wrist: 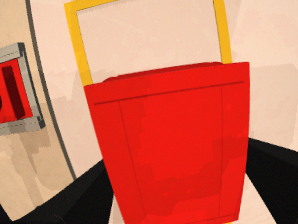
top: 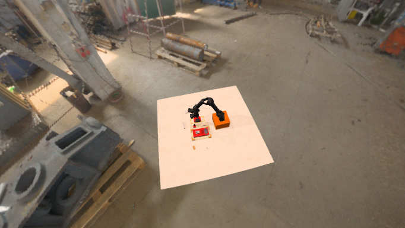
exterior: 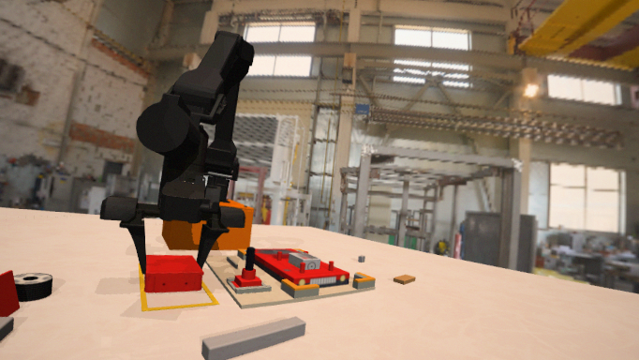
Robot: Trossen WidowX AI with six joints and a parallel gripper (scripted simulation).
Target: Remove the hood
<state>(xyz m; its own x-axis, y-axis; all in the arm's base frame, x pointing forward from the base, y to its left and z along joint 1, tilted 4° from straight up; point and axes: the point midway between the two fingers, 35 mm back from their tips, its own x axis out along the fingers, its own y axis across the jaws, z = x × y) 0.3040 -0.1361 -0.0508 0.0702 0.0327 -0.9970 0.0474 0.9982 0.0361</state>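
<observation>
Right now the hood is right at my gripper tip. Also, from my gripper tip: black wheel (3 cm ahead, 15 cm to the right); small block (12 cm ahead, 39 cm to the left, 1 cm below).
</observation>
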